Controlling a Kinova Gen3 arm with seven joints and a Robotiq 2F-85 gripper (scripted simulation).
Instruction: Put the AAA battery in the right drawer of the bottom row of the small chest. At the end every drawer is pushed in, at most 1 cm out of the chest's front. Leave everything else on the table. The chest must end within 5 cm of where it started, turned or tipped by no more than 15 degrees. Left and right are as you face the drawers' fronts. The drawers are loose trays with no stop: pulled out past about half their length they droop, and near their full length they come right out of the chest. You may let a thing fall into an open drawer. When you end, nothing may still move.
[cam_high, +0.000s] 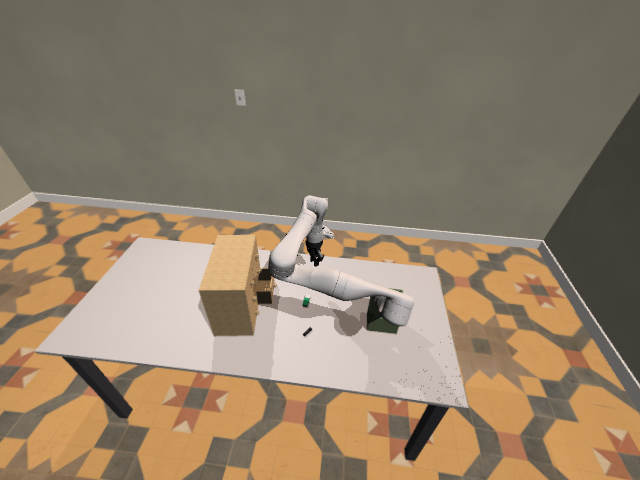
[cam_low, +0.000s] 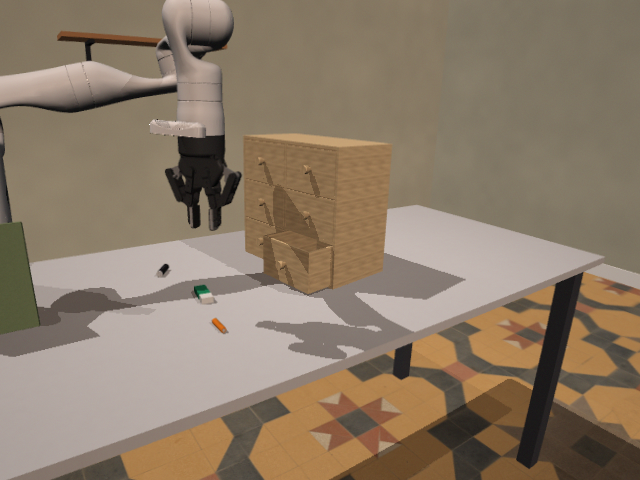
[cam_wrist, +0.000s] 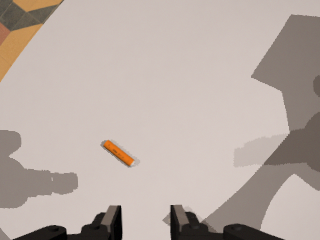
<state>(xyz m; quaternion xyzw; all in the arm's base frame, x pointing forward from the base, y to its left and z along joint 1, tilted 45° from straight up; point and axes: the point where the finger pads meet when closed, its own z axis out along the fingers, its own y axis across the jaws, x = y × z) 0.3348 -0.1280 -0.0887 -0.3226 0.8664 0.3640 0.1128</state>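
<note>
Now: hand 18 cm above the orange AAA battery and 4 cm to the left of it. Also, from my hand: white eraser: 18 cm below, 9 cm to the left, 2 cm ahead; small black cylinder: 26 cm to the left, 18 cm below, 2 cm behind.
</note>
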